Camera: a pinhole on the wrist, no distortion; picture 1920 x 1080 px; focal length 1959.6 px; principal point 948.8 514.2 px. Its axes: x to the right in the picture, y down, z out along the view. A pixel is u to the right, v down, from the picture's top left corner.
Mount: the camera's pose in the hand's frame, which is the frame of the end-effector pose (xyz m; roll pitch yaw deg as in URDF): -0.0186 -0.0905 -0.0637 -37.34 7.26 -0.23
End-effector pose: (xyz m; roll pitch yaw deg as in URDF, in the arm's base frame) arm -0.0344 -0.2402 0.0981 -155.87 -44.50 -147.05
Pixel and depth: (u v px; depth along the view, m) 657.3 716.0 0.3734
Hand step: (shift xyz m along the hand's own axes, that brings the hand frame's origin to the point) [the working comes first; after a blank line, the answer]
In the camera's frame: -0.0555 0.0385 0.3734

-0.0381 0.1666 0.2147
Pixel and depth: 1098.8 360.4 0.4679
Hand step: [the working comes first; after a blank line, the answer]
In the camera's frame: 0.0358 -0.0367 0.4679

0.0678 0.1638 0.3229
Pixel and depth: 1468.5 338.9 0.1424
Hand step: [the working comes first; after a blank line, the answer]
In the camera's frame: 0.0378 -0.0127 0.1424

0.0345 -0.0145 0.0515
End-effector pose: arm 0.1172 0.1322 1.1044 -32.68 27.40 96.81
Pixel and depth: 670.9 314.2 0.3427
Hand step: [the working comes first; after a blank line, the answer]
In the camera's frame: -0.0486 -0.0350 0.3427

-0.0290 0.0896 0.2338
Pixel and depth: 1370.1 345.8 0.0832
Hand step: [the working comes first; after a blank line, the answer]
In the camera's frame: 0.0179 -0.0071 0.0832

0.0082 -0.0458 0.0040
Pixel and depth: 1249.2 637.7 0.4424
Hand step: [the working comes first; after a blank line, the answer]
In the camera's frame: 0.0678 0.0279 0.4424

0.0922 0.1996 0.2599
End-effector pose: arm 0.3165 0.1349 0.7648 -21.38 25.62 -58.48
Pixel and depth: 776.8 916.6 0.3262
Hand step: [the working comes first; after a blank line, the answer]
In the camera's frame: -0.0286 0.0670 0.3262

-0.0184 0.1606 0.1569
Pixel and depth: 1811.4 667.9 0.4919
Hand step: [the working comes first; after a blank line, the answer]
In the camera's frame: 0.2165 0.0386 0.4919

0.2440 0.2375 0.2737
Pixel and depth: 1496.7 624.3 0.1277
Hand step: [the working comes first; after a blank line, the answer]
In the camera's frame: 0.0357 0.0072 0.1277

0.0294 -0.0075 0.0282
